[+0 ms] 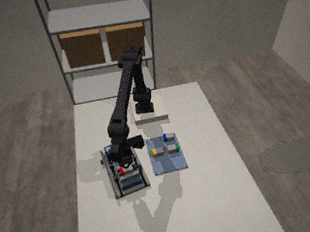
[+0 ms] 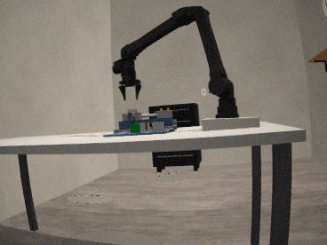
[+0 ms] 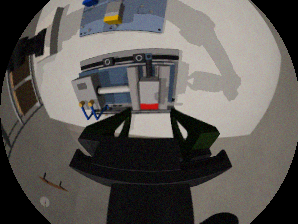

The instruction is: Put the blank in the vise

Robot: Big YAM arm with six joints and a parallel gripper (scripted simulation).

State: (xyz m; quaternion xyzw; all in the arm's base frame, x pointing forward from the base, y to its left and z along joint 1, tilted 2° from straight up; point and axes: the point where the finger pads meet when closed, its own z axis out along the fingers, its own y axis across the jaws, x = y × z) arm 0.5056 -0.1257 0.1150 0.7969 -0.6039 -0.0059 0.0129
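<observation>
My gripper is now 7 cm above the red-ended blank. Round my hand: yellow-ended blank: 14 cm behind, 18 cm to the left, 15 cm below; then green-ended blank: 16 cm behind, 27 cm to the left, 15 cm below; then blue plate: 15 cm behind, 22 cm to the left, 17 cm below.
</observation>
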